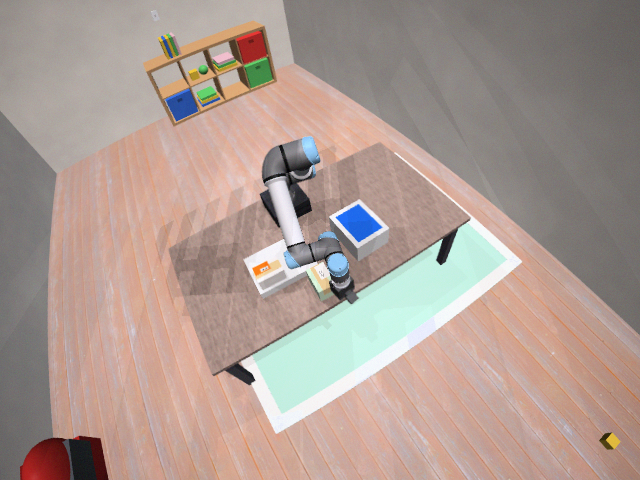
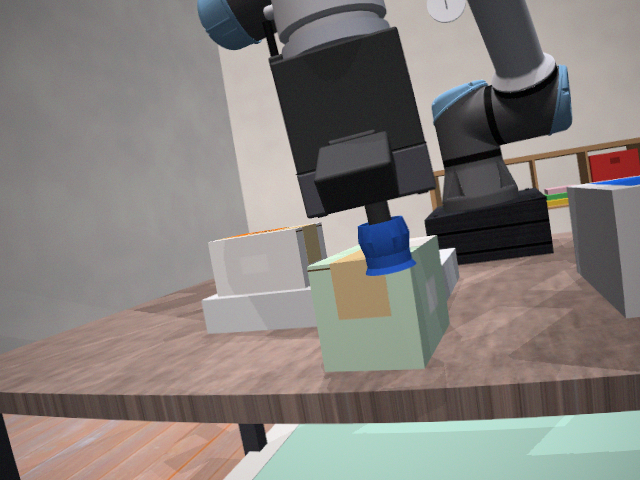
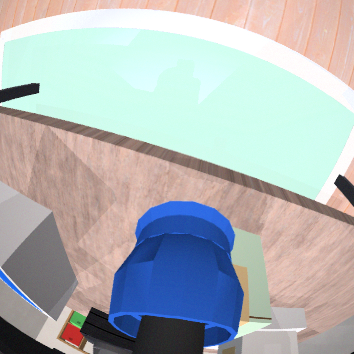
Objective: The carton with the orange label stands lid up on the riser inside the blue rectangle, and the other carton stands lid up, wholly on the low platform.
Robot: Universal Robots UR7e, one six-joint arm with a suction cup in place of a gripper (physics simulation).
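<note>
The pale green carton [image 1: 321, 289] [image 2: 371, 335] [image 3: 251, 267], with tan tape over its top and front, stands on the table [image 1: 232, 320] near the front edge, just off the low white platform [image 1: 270, 290] [image 2: 248, 312]. The white carton with the orange label [image 1: 262, 268] [image 2: 255, 260] stands on that platform. My blue suction cup [image 2: 388, 263] [image 3: 182, 225] is tilted at the green carton's top front edge. It overlaps the tape and does not lift the carton. The grey riser [image 1: 368, 247] [image 2: 605, 248] with the blue rectangle [image 1: 359, 222] stands to the right, with nothing on it.
The arm's black base [image 2: 486, 227] stands behind the cartons. The table's front edge [image 3: 211, 168] is close below the cup, with a mint green mat [image 1: 371, 330] on the floor beyond. A shelf unit [image 1: 150, 67] stands at the far wall.
</note>
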